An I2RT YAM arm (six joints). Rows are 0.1 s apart.
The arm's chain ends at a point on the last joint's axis. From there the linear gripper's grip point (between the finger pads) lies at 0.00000 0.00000 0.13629 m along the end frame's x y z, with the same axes.
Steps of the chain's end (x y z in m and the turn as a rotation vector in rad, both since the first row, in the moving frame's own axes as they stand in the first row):
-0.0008, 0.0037, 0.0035, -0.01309, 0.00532, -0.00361
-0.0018, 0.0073, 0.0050, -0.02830, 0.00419, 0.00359
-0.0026, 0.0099, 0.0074, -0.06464, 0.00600, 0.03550
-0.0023, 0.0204, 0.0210, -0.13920, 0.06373, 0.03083
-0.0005, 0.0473, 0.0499, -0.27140, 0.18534, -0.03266
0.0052, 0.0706, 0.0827, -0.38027, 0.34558, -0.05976
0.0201, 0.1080, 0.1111, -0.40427, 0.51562, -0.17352
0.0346, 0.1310, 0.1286, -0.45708, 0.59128, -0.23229
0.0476, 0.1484, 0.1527, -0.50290, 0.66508, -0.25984
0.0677, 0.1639, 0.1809, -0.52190, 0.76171, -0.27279
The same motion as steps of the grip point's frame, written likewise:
-0.0001, 0.0055, 0.0035, -0.01309, 0.00532, -0.00361
-0.0012, 0.0112, 0.0049, -0.02830, 0.00419, 0.00359
-0.0019, 0.0187, 0.0071, -0.06464, 0.00600, 0.03550
0.0061, 0.0394, 0.0194, -0.13920, 0.06373, 0.03083
0.0249, 0.0832, 0.0426, -0.27140, 0.18534, -0.03266
0.0517, 0.1188, 0.0651, -0.38027, 0.34558, -0.05976
0.0897, 0.1531, 0.0829, -0.40427, 0.51562, -0.17352
0.1141, 0.1782, 0.0924, -0.45708, 0.59128, -0.23229
0.1355, 0.1975, 0.1083, -0.50290, 0.66508, -0.25984
0.1652, 0.2114, 0.1272, -0.52190, 0.76171, -0.27279

